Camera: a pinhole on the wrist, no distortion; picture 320 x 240 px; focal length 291.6 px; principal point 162.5 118.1 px. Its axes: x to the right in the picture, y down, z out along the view. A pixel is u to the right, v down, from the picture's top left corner.
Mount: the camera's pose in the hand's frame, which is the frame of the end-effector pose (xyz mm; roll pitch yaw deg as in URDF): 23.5 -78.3 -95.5 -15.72 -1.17 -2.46
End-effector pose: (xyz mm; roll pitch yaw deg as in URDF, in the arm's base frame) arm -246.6 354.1 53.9 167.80 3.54 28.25
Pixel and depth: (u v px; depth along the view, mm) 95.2 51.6 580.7
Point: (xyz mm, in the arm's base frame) -349.9 226.3 -431.9
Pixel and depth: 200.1 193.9 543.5
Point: -48.3 142.7 -290.6
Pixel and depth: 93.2 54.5 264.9
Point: -305.4 346.5 -125.4
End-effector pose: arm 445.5 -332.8 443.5 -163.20 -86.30 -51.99
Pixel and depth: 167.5 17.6 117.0
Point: 518.5 -280.3 466.0
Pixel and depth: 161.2 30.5 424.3
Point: 778.8 -463.2 435.9
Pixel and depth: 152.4 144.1 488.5
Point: 685.6 -620.6 424.0
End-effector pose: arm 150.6 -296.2 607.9 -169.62 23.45 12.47
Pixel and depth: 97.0 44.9 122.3
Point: 121.8 -223.1 595.5
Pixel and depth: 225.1 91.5 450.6
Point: 105.4 -241.8 245.3
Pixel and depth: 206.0 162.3 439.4
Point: 113.7 -350.0 275.4
